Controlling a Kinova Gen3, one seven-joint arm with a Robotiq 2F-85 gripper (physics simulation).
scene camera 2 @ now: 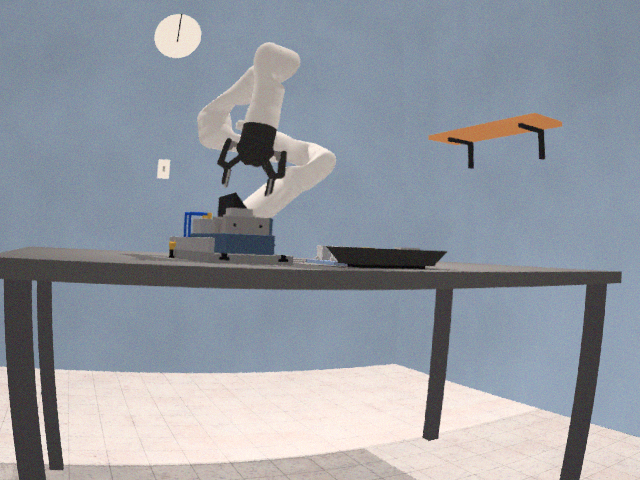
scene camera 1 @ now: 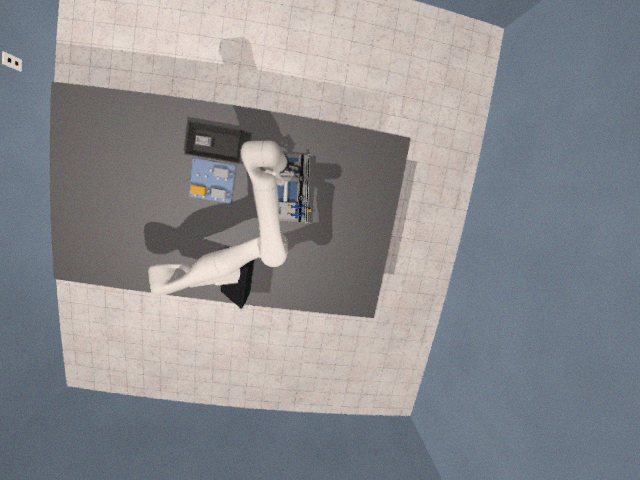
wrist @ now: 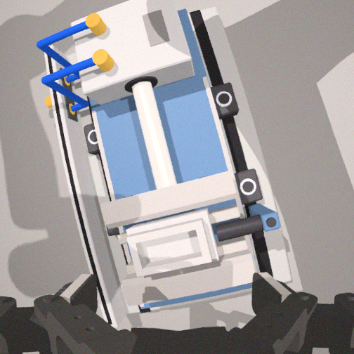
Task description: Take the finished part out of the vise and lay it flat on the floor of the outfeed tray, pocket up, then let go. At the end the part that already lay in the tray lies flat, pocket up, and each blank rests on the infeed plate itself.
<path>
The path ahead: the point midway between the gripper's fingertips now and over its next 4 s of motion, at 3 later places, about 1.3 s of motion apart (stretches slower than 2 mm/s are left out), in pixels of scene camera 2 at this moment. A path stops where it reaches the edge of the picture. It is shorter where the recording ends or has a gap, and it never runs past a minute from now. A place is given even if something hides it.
My gripper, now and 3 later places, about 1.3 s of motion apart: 245, 191; 241, 214; 244, 200; 257, 163
</path>
